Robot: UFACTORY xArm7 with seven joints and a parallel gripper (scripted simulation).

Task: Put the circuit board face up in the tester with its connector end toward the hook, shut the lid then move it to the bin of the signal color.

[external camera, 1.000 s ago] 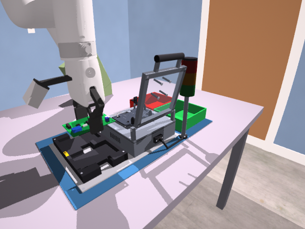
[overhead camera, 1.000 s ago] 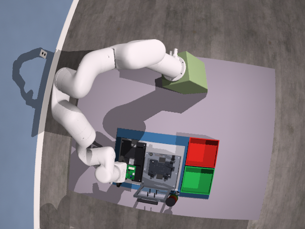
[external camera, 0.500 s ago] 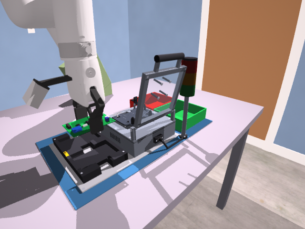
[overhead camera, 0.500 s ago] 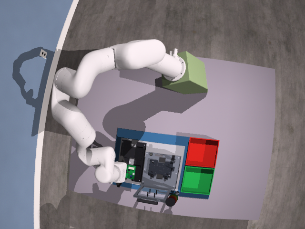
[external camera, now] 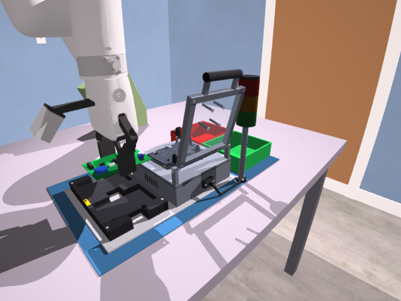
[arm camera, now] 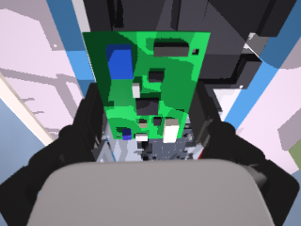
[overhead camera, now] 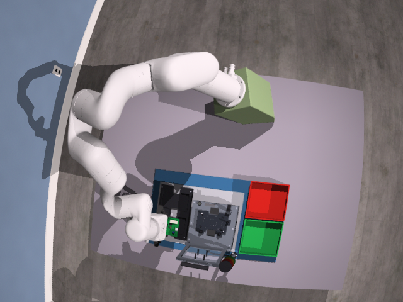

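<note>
The plate is 40 mm behind my hand, 170 mm to the left of it and 50 mm below it. From my hand the other things lie so: clear lid (80 mm ahead, 170 mm to the left, 60 mm above); green bin (10 mm behind, 370 mm to the left, 110 mm below); green circuit board (right at my hand).
</note>
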